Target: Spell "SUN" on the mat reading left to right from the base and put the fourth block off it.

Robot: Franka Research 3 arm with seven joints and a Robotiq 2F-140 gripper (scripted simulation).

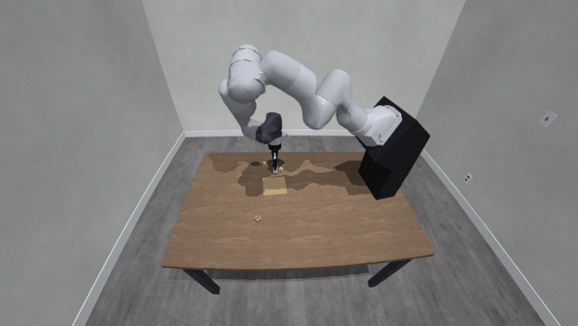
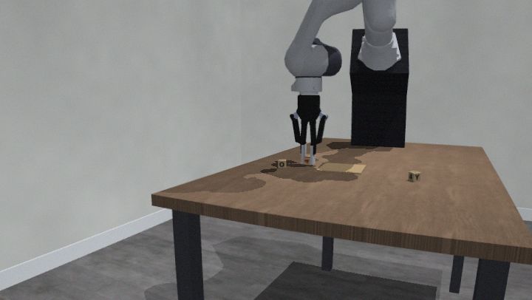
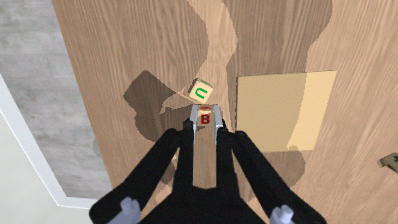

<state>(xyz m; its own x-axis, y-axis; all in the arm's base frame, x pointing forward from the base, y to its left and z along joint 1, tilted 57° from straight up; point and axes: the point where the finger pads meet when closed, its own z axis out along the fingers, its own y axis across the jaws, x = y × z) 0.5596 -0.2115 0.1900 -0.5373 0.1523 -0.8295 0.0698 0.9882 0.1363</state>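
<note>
Right now the U block is 4 cm behind my hand and 3 cm below it. The rest, counted from my hand: S block (6 cm ahead, 7 cm to the right, 3 cm below); tan mat (2 cm ahead, 12 cm to the left, 4 cm below).
</note>
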